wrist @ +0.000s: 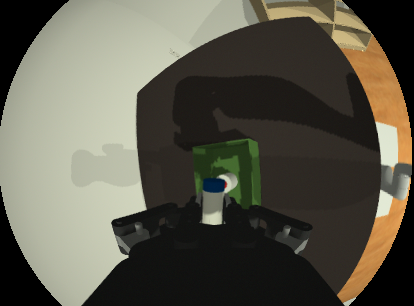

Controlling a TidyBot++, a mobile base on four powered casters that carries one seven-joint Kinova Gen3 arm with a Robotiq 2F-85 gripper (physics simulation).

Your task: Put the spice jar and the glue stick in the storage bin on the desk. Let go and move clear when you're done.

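Frame: origin at the arm's base, x right, y ahead, z up, level; metres.
Where they show: gripper, between the fingertips: (212,199).
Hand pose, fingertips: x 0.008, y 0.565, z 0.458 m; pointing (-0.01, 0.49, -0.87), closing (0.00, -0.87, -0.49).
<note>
After its pixels a point has its place.
My gripper (212,199) @[y 0.565, x 0.008, z 0.458 m] is shut on the glue stick (213,210) @[y 0.550, x 0.007, z 0.483 m], a white cylinder with a blue cap, held upright in the view at the lower middle. The green storage bin (255,172) @[y 0.531, x 0.033, z 0.371 m] stands on the dark desk (320,225) @[y 0.370, x -0.081, z 0.323 m], beyond and beneath the fingers, and its near end is hidden by the gripper. The spice jar (230,180) @[y 0.580, x 0.012, z 0.361 m], white with a bit of red showing, is inside the bin. It is partly covered by the glue stick's blue cap. The height of the glue stick over the bin is hard to tell.
A light wooden shelf unit (334,21) stands past the desk's far right corner. Orange wood floor (361,67) shows at the right, with a white panel (387,142) and a grey part (401,182) beside the desk edge. A pale surface lies to the left.
</note>
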